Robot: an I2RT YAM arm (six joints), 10 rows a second.
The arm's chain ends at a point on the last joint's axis. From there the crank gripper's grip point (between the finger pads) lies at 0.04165 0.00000 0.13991 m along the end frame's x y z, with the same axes.
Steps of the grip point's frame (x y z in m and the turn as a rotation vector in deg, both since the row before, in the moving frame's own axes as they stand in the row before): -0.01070, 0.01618, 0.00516, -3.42, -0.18, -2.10; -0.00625, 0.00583, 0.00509, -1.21, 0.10, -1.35; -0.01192, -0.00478, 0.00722, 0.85, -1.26, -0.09; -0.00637, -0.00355, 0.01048, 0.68, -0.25, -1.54; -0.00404, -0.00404, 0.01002, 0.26, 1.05, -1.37
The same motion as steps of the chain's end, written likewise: -0.01039, 0.00935, 0.00523, -3.42, -0.18, -2.10; -0.00652, 0.00386, 0.00518, -1.21, 0.10, -1.35; -0.00883, -0.00263, 0.00635, 0.85, -1.26, -0.09; -0.00572, -0.00078, 0.01032, 0.68, -0.25, -1.54; -0.00658, -0.00238, 0.01081, 0.26, 1.05, -1.37
